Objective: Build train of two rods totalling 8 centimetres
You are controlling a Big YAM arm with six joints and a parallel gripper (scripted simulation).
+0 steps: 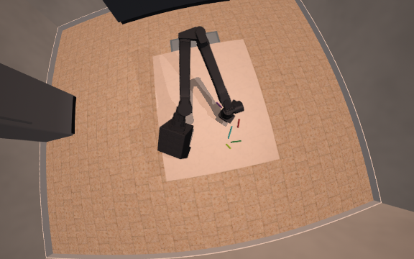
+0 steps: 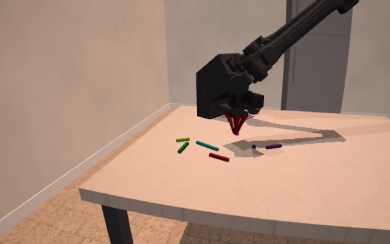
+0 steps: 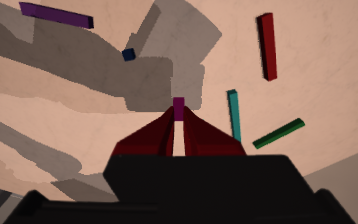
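My gripper is now 30 mm past the blue rod, 60 mm to the right of it and 60 mm above it. The rest, counted from my hand: red rod (110 mm ahead, 10 mm to the right, 60 mm below); magenta rod (10 mm below); turquoise rod (50 mm ahead, 90 mm to the right, 60 mm below).
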